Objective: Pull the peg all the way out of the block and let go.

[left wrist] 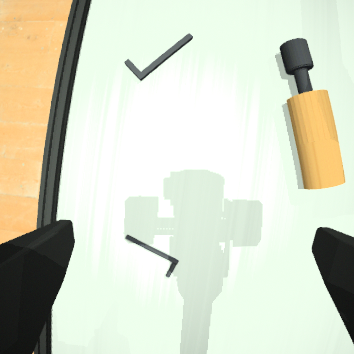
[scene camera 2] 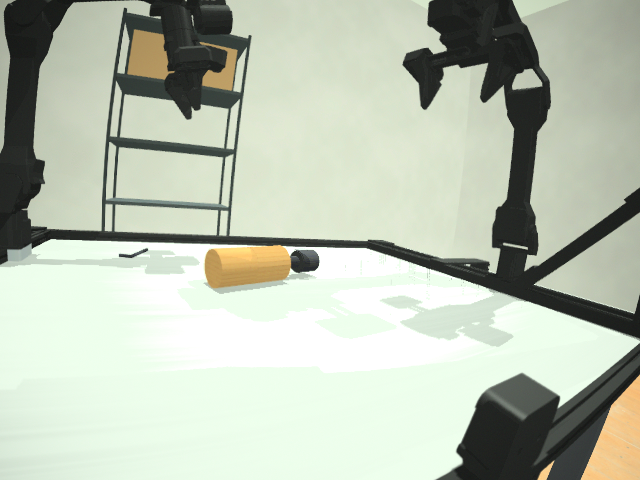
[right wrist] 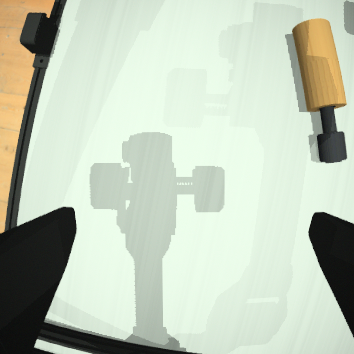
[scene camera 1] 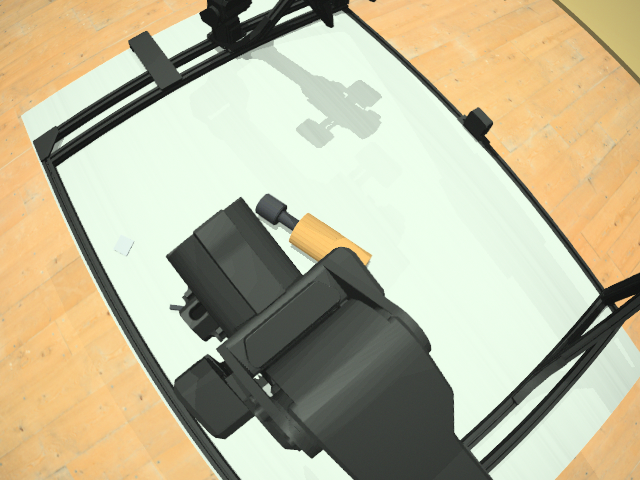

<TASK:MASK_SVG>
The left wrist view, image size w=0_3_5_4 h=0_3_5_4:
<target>my left gripper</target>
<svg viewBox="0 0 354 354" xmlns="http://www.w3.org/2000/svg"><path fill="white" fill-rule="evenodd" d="M319 226L314 233L311 252L323 283L354 345L354 237L327 226ZM70 219L58 219L0 243L0 354L32 354L63 282L74 247L73 224Z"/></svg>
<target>black peg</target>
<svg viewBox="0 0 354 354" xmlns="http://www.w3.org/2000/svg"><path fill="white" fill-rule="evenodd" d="M302 37L286 40L279 46L285 73L294 76L298 94L313 90L308 70L314 65L307 41Z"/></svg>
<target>wooden block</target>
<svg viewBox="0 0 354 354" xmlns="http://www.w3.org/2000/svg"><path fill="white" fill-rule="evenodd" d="M326 89L311 90L286 99L304 189L332 187L345 182L334 117Z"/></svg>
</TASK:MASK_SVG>
